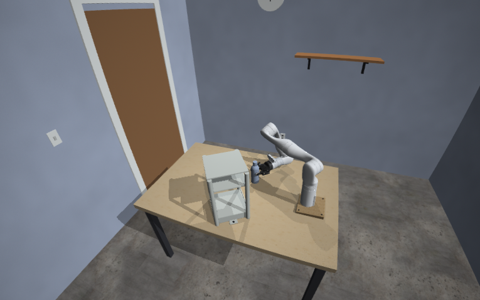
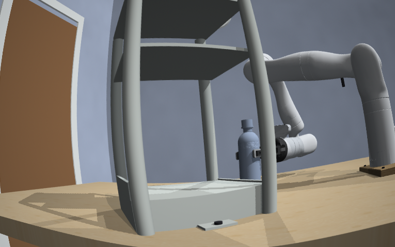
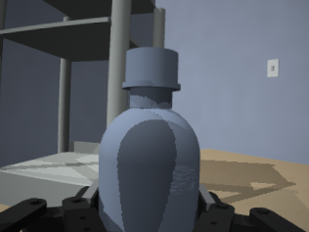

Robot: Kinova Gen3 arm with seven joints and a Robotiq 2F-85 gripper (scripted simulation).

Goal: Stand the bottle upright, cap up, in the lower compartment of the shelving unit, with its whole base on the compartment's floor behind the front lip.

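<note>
My gripper is now 290 mm to the right of the grey shelving unit, 120 mm short of it and 90 mm below it. Also, from my hand: blue-grey bottle 20 mm above.
</note>
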